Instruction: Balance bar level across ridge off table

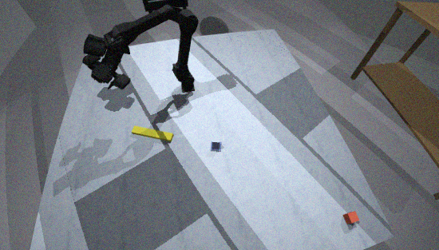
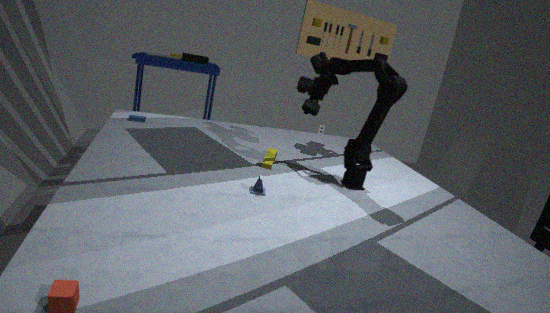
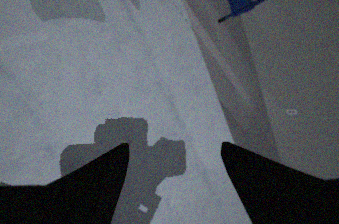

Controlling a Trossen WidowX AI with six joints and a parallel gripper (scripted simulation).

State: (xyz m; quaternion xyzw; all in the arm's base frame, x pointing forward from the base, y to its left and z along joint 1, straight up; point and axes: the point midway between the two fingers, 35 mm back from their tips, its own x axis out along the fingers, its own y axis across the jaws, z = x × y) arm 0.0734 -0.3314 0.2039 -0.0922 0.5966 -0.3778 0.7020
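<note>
Now: the yellow bar 17 cm ahead of my gripper tip, 17 cm to the left of it and 17 cm below it. The rest, counted from my gripper tip: blue block: 67 cm ahead, 15 cm to the right, 17 cm below; red cube: 67 cm ahead, 85 cm to the left, 16 cm below.
</note>
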